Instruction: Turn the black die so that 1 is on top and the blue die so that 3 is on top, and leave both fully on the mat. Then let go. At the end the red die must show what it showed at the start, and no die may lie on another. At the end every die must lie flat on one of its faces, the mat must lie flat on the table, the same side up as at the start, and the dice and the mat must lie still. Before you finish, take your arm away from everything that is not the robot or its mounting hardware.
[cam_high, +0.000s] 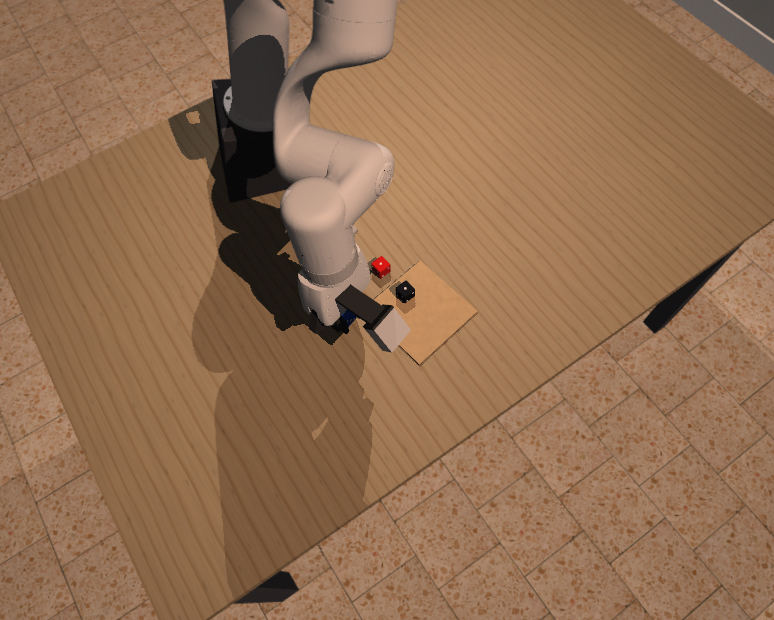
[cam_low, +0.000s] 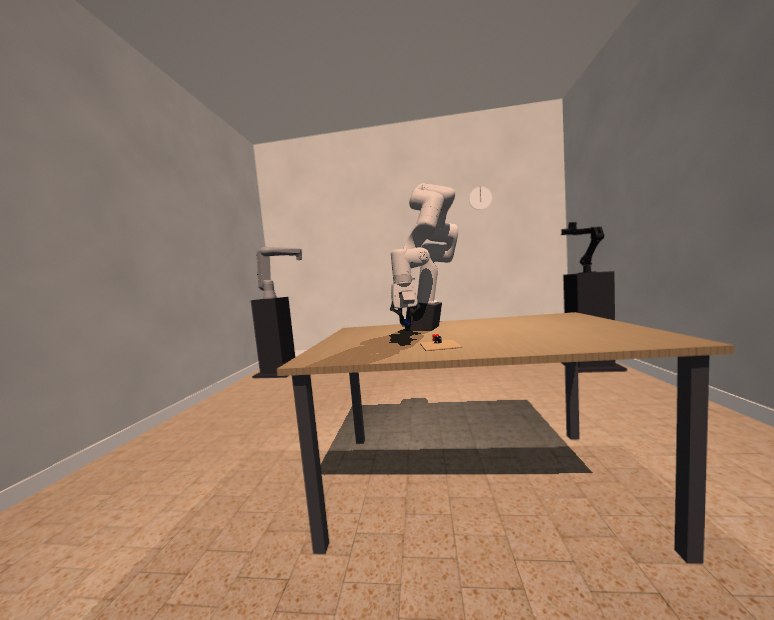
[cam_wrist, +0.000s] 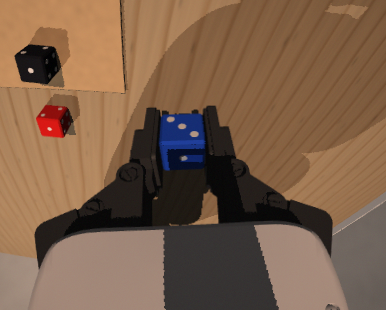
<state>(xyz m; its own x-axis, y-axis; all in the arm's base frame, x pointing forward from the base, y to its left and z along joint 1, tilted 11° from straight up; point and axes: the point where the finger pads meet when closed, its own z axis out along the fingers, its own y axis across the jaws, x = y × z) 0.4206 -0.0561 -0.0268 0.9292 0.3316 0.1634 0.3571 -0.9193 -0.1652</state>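
The blue die lies 10 mm below my hand. Round my hand: tan mat (10 mm ahead, 130 mm to the left, 110 mm below); then red die (90 mm behind, 110 mm to the left, 100 mm below); then black die (30 mm behind, 120 mm to the left, 90 mm below).
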